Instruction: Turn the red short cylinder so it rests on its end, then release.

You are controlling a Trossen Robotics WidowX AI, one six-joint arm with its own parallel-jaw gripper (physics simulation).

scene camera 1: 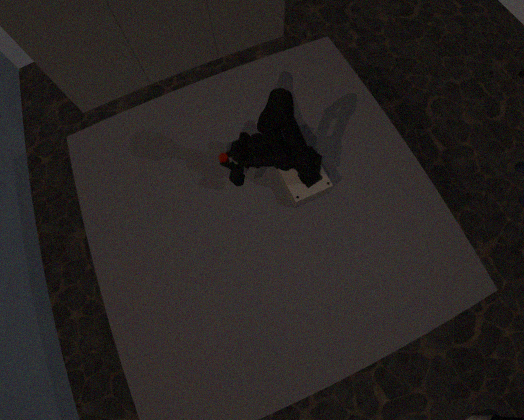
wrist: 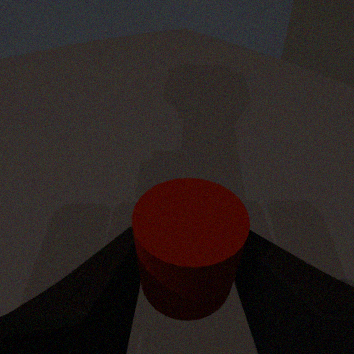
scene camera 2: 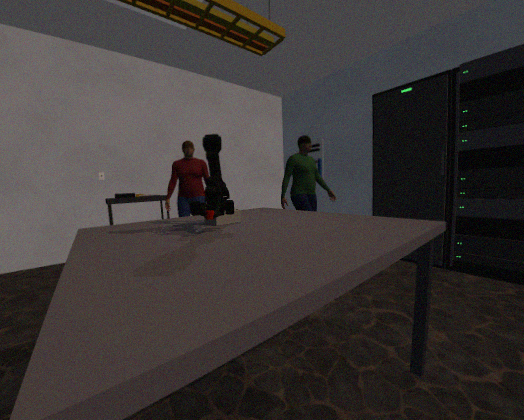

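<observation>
The red short cylinder [scene camera 1: 223,157] [scene camera 2: 210,214] [wrist: 190,222] is between the fingers of my black gripper [scene camera 1: 228,161] [wrist: 185,236]. The gripper is shut on it, with one finger on each side of its curved wall. In the wrist view one round end face shows, turned up toward the camera, with the curved side below it. In scene camera 2 the cylinder looks roughly upright, low over the table [scene camera 1: 280,280] [scene camera 2: 280,270] [wrist: 90,125]. Its lower end is hard to make out there, and I cannot tell whether it touches the table.
The arm [scene camera 1: 280,112] [scene camera 2: 214,170] stands on a pale base plate [scene camera 1: 307,192] [scene camera 2: 230,218] beside the gripper. Its shadows fall on the table. The table's far corner shows in the wrist view. Two people, a side table [scene camera 2: 137,199] and dark server cabinets [scene camera 2: 412,165] stand beyond the table.
</observation>
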